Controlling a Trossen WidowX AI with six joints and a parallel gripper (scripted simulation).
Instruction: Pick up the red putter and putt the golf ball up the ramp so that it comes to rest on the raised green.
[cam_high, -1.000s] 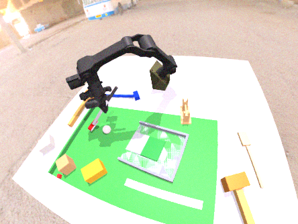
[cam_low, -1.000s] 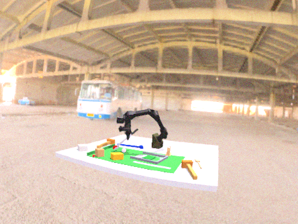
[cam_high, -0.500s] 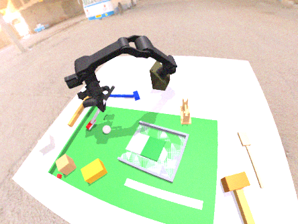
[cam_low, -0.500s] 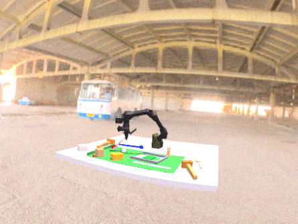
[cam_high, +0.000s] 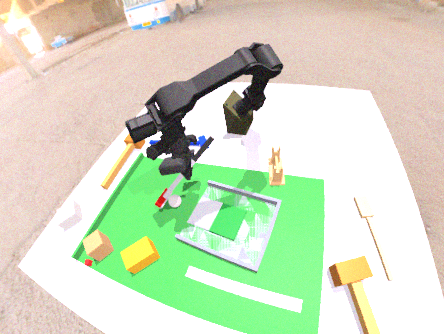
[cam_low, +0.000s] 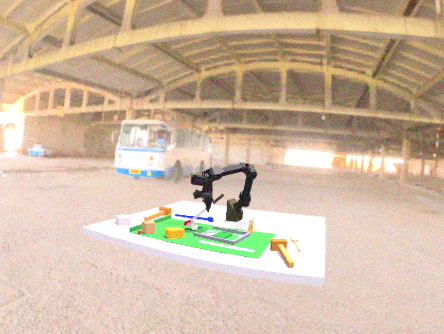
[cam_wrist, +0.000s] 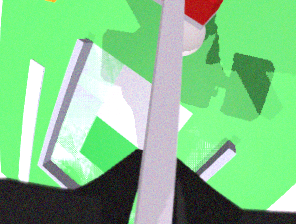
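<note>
My gripper tip is now 90 mm above the white golf ball, 50 mm short of it and 40 mm to the left of it. Round my gripper tip: red putter: 20 mm to the right, 10 mm ahead; then wooden stand: 200 mm to the left, 200 mm behind, 80 mm below; then yellow block: 240 mm ahead, 90 mm below, 60 mm to the right.
</note>
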